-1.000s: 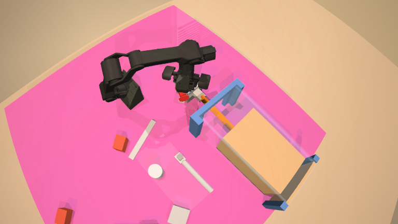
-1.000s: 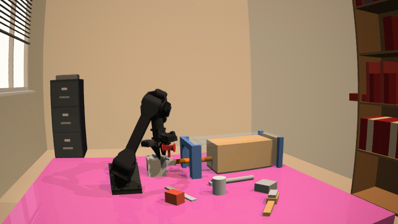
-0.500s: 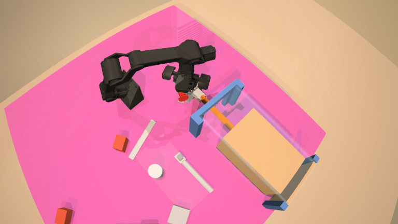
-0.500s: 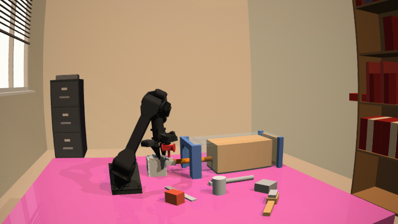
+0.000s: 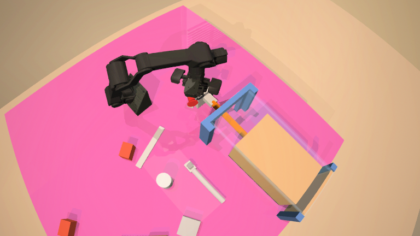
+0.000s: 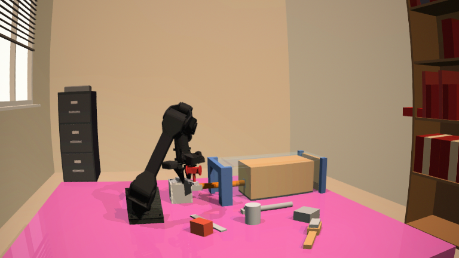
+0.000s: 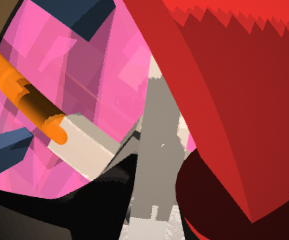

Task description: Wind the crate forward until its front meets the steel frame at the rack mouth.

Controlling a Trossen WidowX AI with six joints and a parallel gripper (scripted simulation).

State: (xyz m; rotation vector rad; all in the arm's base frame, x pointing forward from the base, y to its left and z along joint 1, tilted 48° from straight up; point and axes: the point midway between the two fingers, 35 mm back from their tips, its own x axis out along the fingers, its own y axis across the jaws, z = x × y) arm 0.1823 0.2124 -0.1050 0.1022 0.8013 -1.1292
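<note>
My gripper tip is now 30 mm short of the red knob, 50 mm to the left of it and 50 mm below it. Also, from my gripper tip: blue steel frame (140 mm ahead, 50 mm to the left, 20 mm above); then winch (40 mm behind, 30 mm to the left, 60 mm below); then winch handle (10 mm ahead, 10 mm to the right, 20 mm above).
</note>
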